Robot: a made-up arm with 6 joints.
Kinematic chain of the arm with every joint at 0, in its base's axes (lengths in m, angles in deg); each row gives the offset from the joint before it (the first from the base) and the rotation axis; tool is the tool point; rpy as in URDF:
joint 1: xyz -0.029 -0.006 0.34 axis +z
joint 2: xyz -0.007 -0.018 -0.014 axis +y
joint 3: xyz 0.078 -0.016 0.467 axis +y
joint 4: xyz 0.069 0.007 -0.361 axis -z
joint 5: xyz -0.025 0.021 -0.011 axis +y
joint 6: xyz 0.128 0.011 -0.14 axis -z
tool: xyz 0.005 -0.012 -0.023 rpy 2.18 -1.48 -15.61
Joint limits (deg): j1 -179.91..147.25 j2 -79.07..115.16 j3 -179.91..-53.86 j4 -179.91..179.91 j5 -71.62..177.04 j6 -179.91..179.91
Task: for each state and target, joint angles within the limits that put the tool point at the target. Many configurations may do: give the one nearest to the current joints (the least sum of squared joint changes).
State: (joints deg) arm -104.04 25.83 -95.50 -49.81 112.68 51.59
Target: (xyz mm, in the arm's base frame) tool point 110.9 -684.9 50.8
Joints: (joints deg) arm -66.40 61.59 -101.18 -42.16 94.19 50.79
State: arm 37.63 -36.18 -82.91 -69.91 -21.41 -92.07
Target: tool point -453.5 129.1 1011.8
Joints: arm 2.71 -68.72 -98.38 -67.87 -33.27 -91.65
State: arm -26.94 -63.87 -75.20 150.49 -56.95 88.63
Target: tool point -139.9 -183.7 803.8
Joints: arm 1.00 -65.97 -65.18 131.46 -58.25 89.69
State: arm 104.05 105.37 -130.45 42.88 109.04 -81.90
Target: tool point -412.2 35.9 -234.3
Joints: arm 147.25 103.66 -101.61 46.71 129.46 -82.30
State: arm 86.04 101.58 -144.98 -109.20 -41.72 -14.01
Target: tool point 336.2 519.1 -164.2
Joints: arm 43.81 101.72 -139.13 -119.07 -50.63 -14.31
